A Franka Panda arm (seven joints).
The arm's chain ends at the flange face. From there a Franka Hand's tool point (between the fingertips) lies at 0.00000 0.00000 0.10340 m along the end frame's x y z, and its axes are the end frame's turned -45 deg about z.
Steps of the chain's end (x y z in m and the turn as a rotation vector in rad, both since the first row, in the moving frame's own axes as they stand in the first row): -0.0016 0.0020 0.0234 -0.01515 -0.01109 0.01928; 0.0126 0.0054 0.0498 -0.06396 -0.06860 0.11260; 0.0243 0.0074 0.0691 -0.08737 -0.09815 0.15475; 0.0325 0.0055 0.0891 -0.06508 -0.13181 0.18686
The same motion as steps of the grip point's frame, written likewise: -0.0045 0.0006 0.0234 -0.00287 -0.01855 0.01928; -0.0045 0.0118 0.0493 0.00328 -0.09373 0.11260; -0.0015 0.0206 0.0682 0.00762 -0.13118 0.15475; 0.0053 0.0207 0.0880 0.04719 -0.13922 0.18686
